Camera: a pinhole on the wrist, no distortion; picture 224 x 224 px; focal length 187.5 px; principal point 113.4 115.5 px. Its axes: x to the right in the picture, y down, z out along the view. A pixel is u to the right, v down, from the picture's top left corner.
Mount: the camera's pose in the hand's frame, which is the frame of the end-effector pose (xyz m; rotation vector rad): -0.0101 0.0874 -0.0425 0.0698 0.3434 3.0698
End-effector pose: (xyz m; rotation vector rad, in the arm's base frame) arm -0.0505 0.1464 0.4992 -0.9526 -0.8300 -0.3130
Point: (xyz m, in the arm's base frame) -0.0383 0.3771 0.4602
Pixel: 111.6 95.1
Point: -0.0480 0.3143 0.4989
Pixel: 89.6 146.6
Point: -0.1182 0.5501 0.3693
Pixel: 166.4 72.9
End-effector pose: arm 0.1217 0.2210 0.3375 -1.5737 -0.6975 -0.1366
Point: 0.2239 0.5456 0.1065
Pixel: 79.2 68.1
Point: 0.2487 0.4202 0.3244
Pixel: outside the picture
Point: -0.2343 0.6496 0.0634
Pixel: 206.8 168.5
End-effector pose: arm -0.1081 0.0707 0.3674 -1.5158 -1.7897 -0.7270
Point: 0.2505 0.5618 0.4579
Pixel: outside the picture
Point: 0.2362 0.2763 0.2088
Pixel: outside the picture
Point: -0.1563 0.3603 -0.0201
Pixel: 163.9 194.2
